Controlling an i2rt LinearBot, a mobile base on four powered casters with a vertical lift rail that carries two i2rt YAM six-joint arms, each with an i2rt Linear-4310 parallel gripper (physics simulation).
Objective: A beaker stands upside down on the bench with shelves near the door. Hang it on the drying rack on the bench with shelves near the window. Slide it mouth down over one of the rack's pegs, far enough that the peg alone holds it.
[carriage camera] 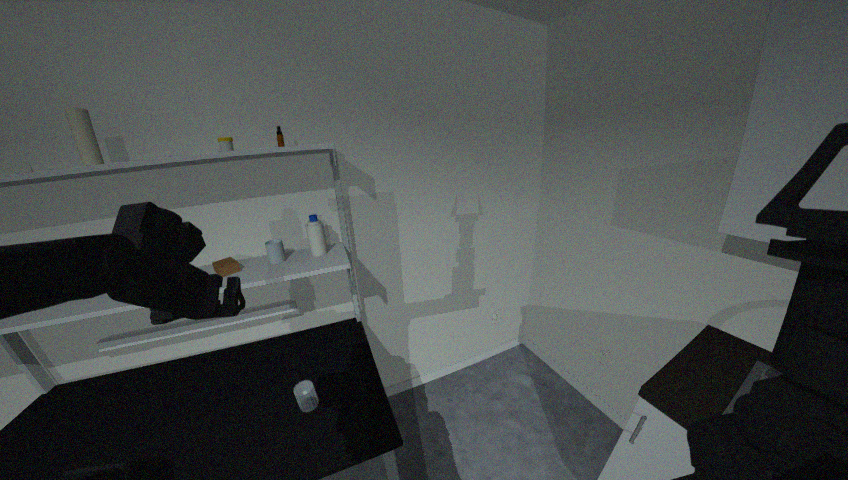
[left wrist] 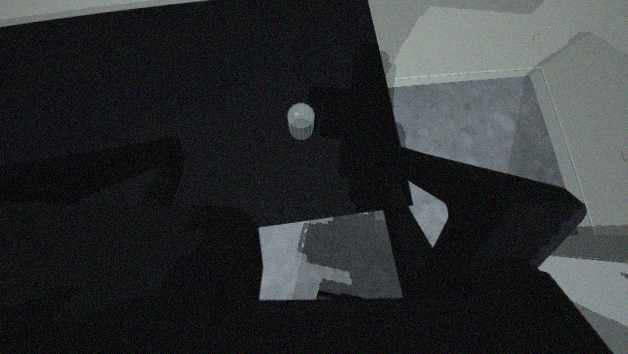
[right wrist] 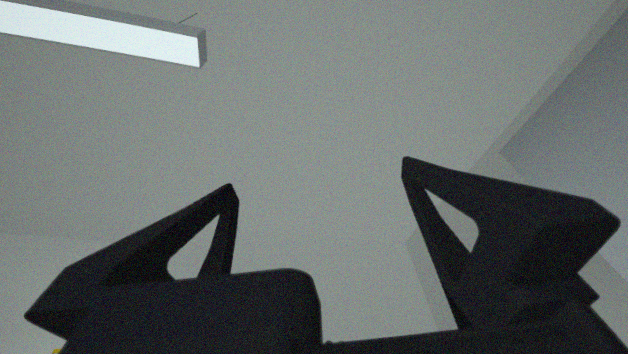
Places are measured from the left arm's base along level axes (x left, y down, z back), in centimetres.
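Pixels of known places: left gripper, fingertip midpoint: (carriage camera: pixel 219 307) (left wrist: pixel 281 151); right gripper, fingertip midpoint: (right wrist: pixel 316 179).
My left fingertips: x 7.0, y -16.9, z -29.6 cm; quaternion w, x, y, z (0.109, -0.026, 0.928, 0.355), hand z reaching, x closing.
Behind a point stands the place of what it marks.
The clear beaker (carriage camera: pixel 306 396) @(x 10.6, y 35.1, z -51.5 cm) (left wrist: pixel 301 121) @(x 12.1, y 34.1, z -52.8 cm) stands upside down, closed end up, on the black bench top (carriage camera: pixel 178 410) @(x 65.6, y 43.0, z -49.4 cm) (left wrist: pixel 200 75) @(x 46.8, y 43.0, z -64.0 cm), near its right end. My left gripper (carriage camera: pixel 199 315) (left wrist: pixel 281 151) @(x 7.0, y -16.9, z -29.6 cm) is open and empty above the bench, to the left of the beaker in the carriage view. In the left wrist view the beaker shows beyond the gap between the fingers, apart from both. My right gripper (right wrist: pixel 316 179) @(x -66.4, y -43.7, z -3.2 cm) is open and empty, raised at the right edge of the carriage view. The drying rack does not show in these views.
A shelf (carriage camera: pixel 297 271) @(x 15.0, y -2.6, z -76.5 cm) over the bench holds a blue-capped bottle (carriage camera: pixel 317 237) @(x 11.1, y -11.2, z -92.1 cm), a grey-blue cup (carriage camera: pixel 274 251) @(x 28.1, y -8.3, z -85.3 cm) and a brown block (carriage camera: pixel 226 266) @(x 44.3, y -6.4, z -75.8 cm). An upper shelf (carriage camera: pixel 178 161) @(x 40.3, y -46.7, z -64.1 cm) holds more containers. A white cabinet (carriage camera: pixel 654 457) @(x -107.5, y 53.1, z -28.0 cm) with a dark top (carriage camera: pixel 702 371) @(x -127.6, y 28.3, z -38.4 cm) stands at right.
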